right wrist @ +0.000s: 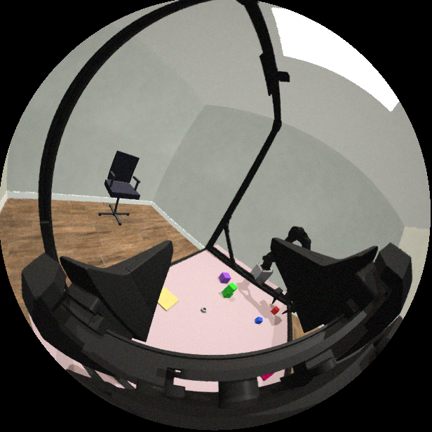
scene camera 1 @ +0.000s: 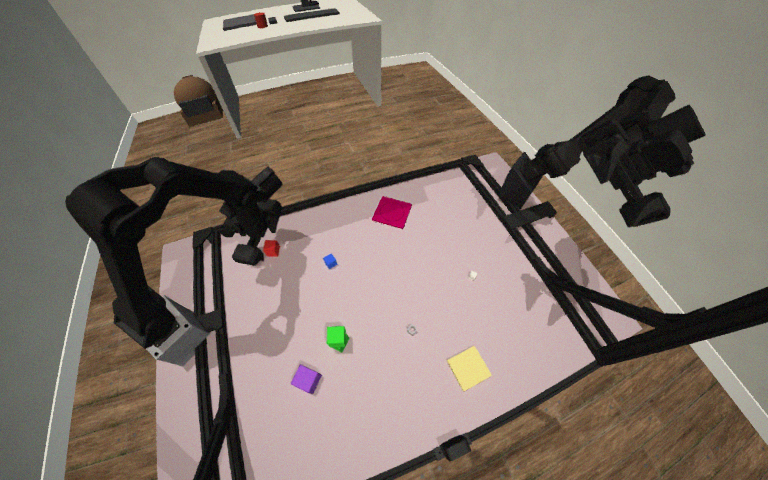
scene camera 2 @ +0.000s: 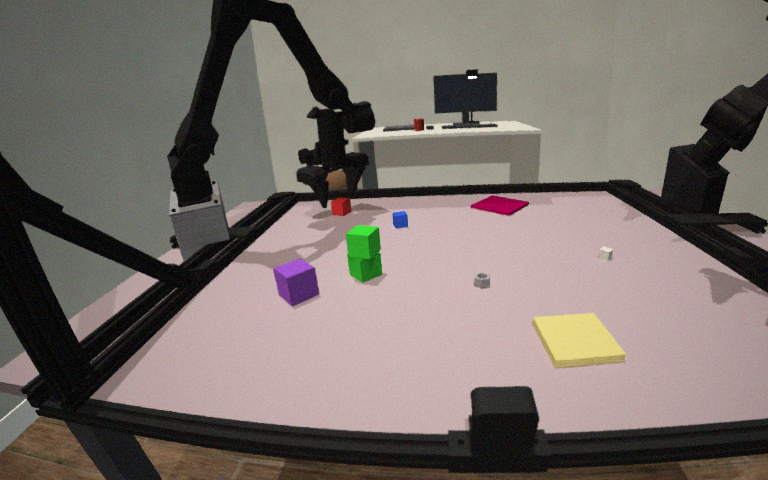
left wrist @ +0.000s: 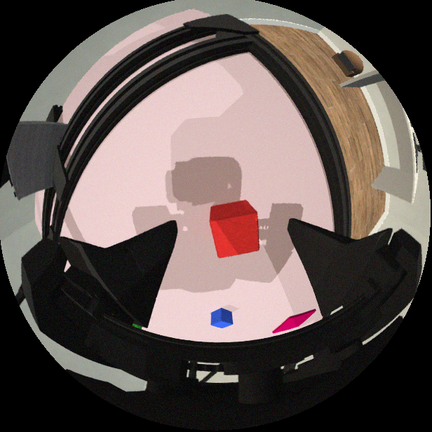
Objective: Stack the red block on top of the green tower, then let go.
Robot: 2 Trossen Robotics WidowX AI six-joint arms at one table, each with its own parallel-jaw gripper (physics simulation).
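Frame: origin at the left arm's base, x right, y ahead, z up, level; centimetres.
Seen in the pictures: left gripper, fingertip midpoint: (scene camera 1: 268, 246) (scene camera 2: 338, 201); right gripper, fingertip midpoint: (scene camera 1: 618, 204); left arm's base, link origin: (scene camera 1: 159, 326) (scene camera 2: 194, 196); right arm's base, link origin: (scene camera 1: 528, 171) (scene camera 2: 701, 159).
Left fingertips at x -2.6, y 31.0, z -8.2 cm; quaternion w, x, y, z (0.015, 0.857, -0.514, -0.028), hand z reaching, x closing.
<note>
Offsets run from my left fingertips to a thing's middle.
The red block @[dz -1.2, dx +0.6, dy +0.4 cm] (scene camera 1: 271, 247) (scene camera 2: 340, 206) (left wrist: 234, 232) (right wrist: 275, 310) sits on the pink table top near the far left corner. My left gripper (scene camera 2: 338, 198) (left wrist: 234, 225) is open and points down just above the red block, which shows between its fingers in the left wrist view, with nothing gripped. The green tower @[dz +2.8, dx +33.1, dy -6.5 cm] (scene camera 1: 336, 337) (scene camera 2: 363, 249) (right wrist: 229, 290) is two green blocks, one on the other, slightly turned against each other, nearer the front. My right gripper (right wrist: 222, 245) is open and empty, raised high at the right, far from the blocks.
A blue cube @[dz -1.5, dx +16.7, dy +8.0 cm] (scene camera 1: 330, 260) (scene camera 2: 400, 219) lies near the red block. A purple block @[dz -0.6, dx +33.3, dy -17.5 cm] (scene camera 1: 306, 378) (scene camera 2: 296, 281) stands beside the tower. A magenta pad @[dz -2.5, dx +19.5, dy +32.9 cm] (scene camera 1: 391, 212), yellow pad @[dz -2.4, dx +60.9, dy +6.9 cm] (scene camera 1: 468, 368), grey nut @[dz -2.2, dx +45.1, dy +6.3 cm] (scene camera 2: 481, 280) and white cube @[dz -2.1, dx +50.1, dy +28.4 cm] (scene camera 2: 605, 253) lie elsewhere. Black rails (scene camera 1: 373, 185) edge the table.
</note>
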